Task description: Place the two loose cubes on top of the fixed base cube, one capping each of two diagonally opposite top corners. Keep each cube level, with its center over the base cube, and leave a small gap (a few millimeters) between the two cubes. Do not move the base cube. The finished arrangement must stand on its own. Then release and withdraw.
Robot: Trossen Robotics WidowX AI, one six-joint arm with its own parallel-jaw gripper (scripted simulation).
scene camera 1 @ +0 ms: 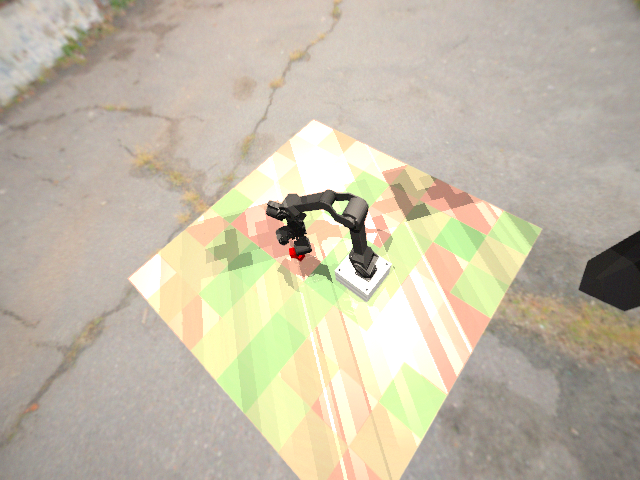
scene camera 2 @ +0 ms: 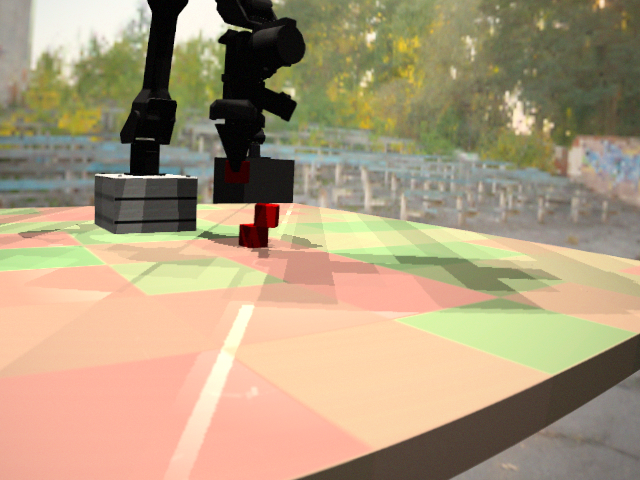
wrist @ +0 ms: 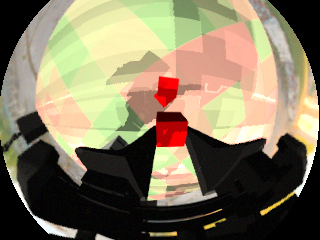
Path:
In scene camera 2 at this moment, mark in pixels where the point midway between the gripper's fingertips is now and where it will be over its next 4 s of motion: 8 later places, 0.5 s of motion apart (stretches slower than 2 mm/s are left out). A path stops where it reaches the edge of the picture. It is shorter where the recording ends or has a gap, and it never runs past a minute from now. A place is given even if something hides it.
My gripper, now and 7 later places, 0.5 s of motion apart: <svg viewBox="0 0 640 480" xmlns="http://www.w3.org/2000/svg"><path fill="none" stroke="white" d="M237 171L243 182L242 194L242 210L242 212L242 192L244 173L262 165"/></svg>

